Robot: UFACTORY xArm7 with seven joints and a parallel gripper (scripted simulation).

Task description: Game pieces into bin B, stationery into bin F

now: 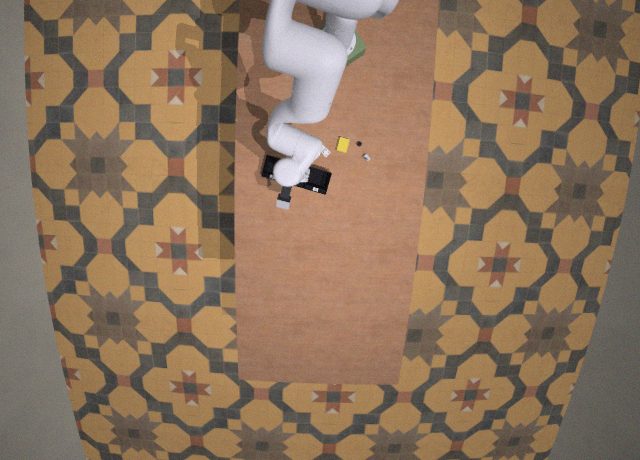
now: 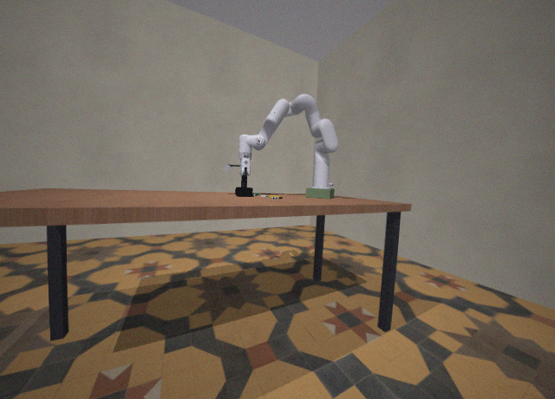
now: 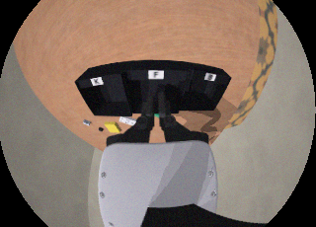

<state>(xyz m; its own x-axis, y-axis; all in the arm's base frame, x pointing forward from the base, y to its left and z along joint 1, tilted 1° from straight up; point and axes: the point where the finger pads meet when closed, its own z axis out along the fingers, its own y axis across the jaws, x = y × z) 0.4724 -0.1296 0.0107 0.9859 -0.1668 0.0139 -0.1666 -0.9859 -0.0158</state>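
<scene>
Now: the black triple bin 4 cm below my hand. From my hand the other things lie so: yellow block 12 cm behind, 17 cm to the left, 6 cm below; then white piece 9 cm behind, 10 cm to the left, 6 cm below; then green piece 8 cm behind, 2 cm to the left, 6 cm below.
</scene>
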